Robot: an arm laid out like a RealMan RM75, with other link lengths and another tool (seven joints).
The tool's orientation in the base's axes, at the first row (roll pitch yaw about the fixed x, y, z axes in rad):
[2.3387, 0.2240, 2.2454]
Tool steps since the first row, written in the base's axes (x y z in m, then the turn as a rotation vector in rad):
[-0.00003, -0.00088, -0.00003, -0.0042, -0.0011, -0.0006]
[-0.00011, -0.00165, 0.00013, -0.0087, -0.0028, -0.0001]
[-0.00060, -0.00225, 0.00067, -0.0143, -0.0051, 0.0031]
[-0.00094, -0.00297, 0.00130, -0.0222, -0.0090, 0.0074]
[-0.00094, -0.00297, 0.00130, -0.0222, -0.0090, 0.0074]
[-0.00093, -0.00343, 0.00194, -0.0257, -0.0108, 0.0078]
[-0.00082, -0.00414, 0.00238, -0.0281, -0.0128, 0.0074]
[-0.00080, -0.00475, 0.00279, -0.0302, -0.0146, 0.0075]
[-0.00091, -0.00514, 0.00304, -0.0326, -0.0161, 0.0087]
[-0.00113, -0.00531, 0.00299, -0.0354, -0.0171, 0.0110]
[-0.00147, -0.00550, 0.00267, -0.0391, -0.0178, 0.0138]
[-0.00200, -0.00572, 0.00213, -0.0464, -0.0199, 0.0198]
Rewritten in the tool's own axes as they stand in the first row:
[-0.00065, -0.00053, -0.00029, 0.0019, -0.0029, -0.0027]
[-0.00122, -0.00088, -0.00070, 0.0032, -0.0055, -0.0066]
[-0.00150, -0.00105, -0.00159, 0.0041, -0.0070, -0.0132]
[-0.00198, -0.00116, -0.00248, 0.0050, -0.0097, -0.0226]
[-0.00198, -0.00116, -0.00248, 0.0050, -0.0097, -0.0226]
[-0.00248, -0.00097, -0.00305, 0.0057, -0.0119, -0.0257]
[-0.00318, -0.00101, -0.00351, 0.0057, -0.0144, -0.0277]
[-0.00375, -0.00105, -0.00398, 0.0056, -0.0163, -0.0298]
[-0.00403, -0.00114, -0.00435, 0.0057, -0.0173, -0.0326]
[-0.00402, -0.00137, -0.00451, 0.0061, -0.0175, -0.0364]
[-0.00389, -0.00185, -0.00458, 0.0072, -0.0176, -0.0409]
[-0.00361, -0.00259, -0.00464, 0.0087, -0.0178, -0.0505]

